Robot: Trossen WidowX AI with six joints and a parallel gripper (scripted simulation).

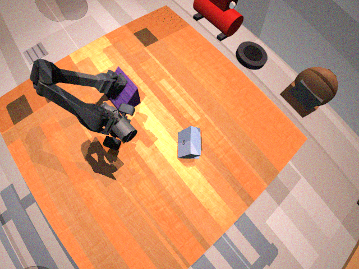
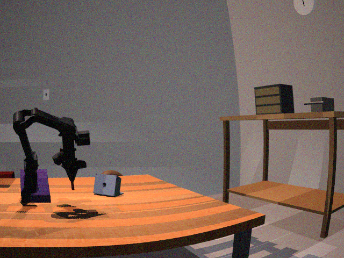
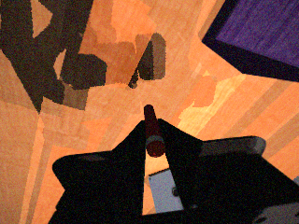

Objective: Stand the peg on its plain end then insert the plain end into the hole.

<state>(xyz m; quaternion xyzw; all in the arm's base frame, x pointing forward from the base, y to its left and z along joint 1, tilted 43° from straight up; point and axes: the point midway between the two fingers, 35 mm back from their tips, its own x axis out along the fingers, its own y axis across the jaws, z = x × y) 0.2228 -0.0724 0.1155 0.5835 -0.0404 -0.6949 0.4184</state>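
Right now my gripper tip is 21 cm to the right of the grey-blue sloped panel, 20 cm short of it and 7 cm above it. Also, from my gripper tip: dark red peg 2 cm above.
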